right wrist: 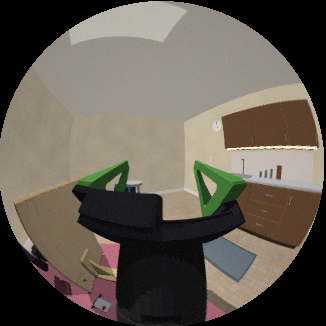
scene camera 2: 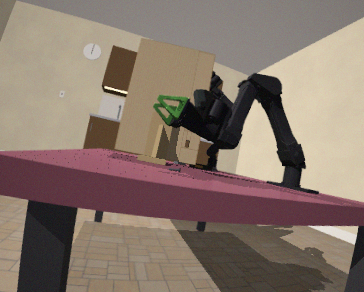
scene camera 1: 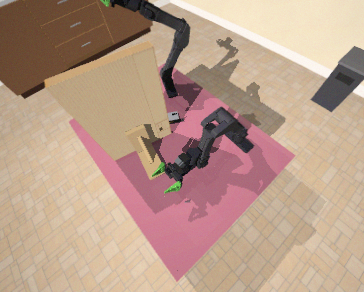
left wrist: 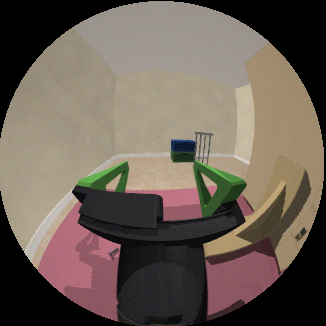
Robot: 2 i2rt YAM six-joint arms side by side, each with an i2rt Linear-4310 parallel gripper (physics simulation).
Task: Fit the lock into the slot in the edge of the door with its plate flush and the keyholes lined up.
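Places are measured from the left arm's base along level axes (x ahead, y left, z up), in millimetres.
Where they show: left gripper, fingertip midpoint: (scene camera 2: 155, 101) (scene camera 1: 157, 184) (left wrist: 160, 164); right gripper, fingertip midpoint: (right wrist: 160, 163); left arm's base at its link origin: (scene camera 2: 290, 188) (scene camera 1: 237, 139); right arm's base at its link origin: (scene camera 1: 169, 88).
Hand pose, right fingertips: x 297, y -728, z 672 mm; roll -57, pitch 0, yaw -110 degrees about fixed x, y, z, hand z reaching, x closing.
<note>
Things, the pixels of their top centre, and the offset from my right fingertips. "spot": a spot on its surface instead.
- light wood door at its top centre: (scene camera 1: 100, 62) (right wrist: 50, 187) (scene camera 2: 178, 48) dx +171, dy +383, dz -91 mm
- lock at its top centre: (scene camera 2: 203, 164) (scene camera 1: 172, 115) dx -95, dy +336, dz -646 mm
- wooden foot with an angled brace, surface spot: (left wrist: 220, 247) spot: dx +171, dy +582, dz -654 mm
- small grey object at its top centre: (left wrist: 112, 249) (scene camera 1: 186, 201) dx +177, dy +820, dz -662 mm
The light wood door (scene camera 1: 107, 95) (scene camera 2: 162, 90) (left wrist: 285, 120) (right wrist: 55, 225) stands upright, with a keyhole cut-out (scene camera 1: 161, 129) (scene camera 2: 187, 144) (left wrist: 300, 234) low near one edge. The lock (scene camera 1: 173, 116) (right wrist: 102, 304), a small grey box with a dark plate, lies on the pink table top beside that edge. My left gripper (scene camera 1: 159, 183) (scene camera 2: 157, 101) (left wrist: 160, 164) is open and empty, above the table in front of the door's wooden support. My right gripper (right wrist: 160, 163) is open and empty, high up; part of a finger shows at scene camera 1's top edge. The slot itself is not clear.
A wooden foot with an angled brace (scene camera 1: 150, 167) (left wrist: 220, 247) supports the door. A small grey object (scene camera 1: 188, 201) (left wrist: 113, 253) lies on the pink table (scene camera 1: 177, 260) (scene camera 2: 100, 185). Brown cabinets (scene camera 1: 75, 40) (right wrist: 280, 210) stand behind. A dark grey bin (scene camera 1: 332, 85) stands at the right.
</note>
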